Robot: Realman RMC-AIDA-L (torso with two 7-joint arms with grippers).
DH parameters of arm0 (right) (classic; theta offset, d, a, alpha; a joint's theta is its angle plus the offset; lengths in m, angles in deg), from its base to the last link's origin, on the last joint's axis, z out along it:
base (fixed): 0 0 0 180
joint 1: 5.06 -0.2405 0 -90
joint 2: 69.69 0 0 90
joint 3: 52.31 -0.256 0 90
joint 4: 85.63 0 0 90
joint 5: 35.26 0.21 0 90
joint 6: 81.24 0 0 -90
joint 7: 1.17 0.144 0 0
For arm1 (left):
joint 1: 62.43 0.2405 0 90
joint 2: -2.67 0 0 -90
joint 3: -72.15 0.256 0 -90
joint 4: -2.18 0 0 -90
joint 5: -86.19 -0.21 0 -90
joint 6: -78.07 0 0 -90
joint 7: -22.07 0.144 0 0
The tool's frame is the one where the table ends.
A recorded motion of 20 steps. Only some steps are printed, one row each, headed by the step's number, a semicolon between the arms.
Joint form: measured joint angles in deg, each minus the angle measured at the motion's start. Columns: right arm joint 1, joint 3, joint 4, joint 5, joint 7, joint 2, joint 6; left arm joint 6, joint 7, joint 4, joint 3, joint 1, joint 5, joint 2.
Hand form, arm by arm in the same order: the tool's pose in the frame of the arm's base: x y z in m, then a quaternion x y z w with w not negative. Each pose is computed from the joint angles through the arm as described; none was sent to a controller.
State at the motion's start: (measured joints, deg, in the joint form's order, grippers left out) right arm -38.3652 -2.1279 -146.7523 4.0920 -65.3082 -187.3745 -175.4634; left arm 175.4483 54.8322 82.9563 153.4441 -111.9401 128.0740 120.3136
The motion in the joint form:
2: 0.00 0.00 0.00 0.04 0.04 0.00 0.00; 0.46 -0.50 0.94 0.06 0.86 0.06 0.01
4: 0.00 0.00 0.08 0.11 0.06 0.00 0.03; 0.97 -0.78 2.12 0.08 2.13 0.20 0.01
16: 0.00 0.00 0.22 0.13 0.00 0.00 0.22; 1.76 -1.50 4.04 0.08 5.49 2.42 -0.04
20: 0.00 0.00 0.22 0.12 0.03 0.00 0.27; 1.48 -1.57 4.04 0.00 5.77 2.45 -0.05
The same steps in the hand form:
2: 0.2525 0.3469 0.0383 -0.93609 0.33360 -0.03577 0.10563; -0.0672 0.3570 -0.0002 -0.96640 -0.19160 0.13937 0.09973
4: 0.2525 0.3469 0.0381 -0.93598 0.33411 -0.03511 0.10530; -0.0715 0.3538 0.0017 -0.96538 -0.19731 0.13860 0.09949
16: 0.2529 0.3471 0.0377 -0.93586 0.33426 -0.03478 0.10599; -0.0825 0.3441 0.0036 -0.96381 -0.21822 0.12661 0.08614
20: 0.2529 0.3472 0.0378 -0.93573 0.33448 -0.03479 0.10644; -0.0838 0.3444 0.0039 -0.96327 -0.22121 0.12443 0.08776

